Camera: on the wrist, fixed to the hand. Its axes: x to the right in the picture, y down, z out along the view.
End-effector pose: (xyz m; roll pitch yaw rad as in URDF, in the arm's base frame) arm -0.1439 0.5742 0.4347 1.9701 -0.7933 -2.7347
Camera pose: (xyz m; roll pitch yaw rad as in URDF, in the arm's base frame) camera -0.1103 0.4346 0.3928 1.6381 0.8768 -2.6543
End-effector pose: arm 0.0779 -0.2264 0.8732 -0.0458 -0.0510 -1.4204
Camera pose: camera -0.0251 -0.2347 0.7651 0.1071 -0.3853 -3.1209
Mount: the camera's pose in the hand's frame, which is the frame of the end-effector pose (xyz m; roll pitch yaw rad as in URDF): -0.0127 -0.0981 -0.1122 0.0471 -0.3458 -1.6779
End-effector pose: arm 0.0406 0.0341 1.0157 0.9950 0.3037 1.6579
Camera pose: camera 0.0048 -0.0242 0.8827 -0.4262 0.5734 -0.2469
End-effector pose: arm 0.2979 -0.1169 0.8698 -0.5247 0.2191 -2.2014
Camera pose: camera 0.1974 -0.0153 0.8257 -0.2104 -0.8720 2.6160
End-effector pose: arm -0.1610 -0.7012 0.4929 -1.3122 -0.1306 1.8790
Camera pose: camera -0.0273 -0.6809 0.5568 1.9491 -1.3230 -1.6316
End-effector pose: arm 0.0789 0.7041 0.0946 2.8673 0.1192 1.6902
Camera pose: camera -0.0447 0.6863 0.1770 -2.9156 0.5987 -2.8164
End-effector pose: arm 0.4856 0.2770 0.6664 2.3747 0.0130 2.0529
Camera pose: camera 0.3598 0.1970 0.6793 -2.9008 1.1012 -2.4090
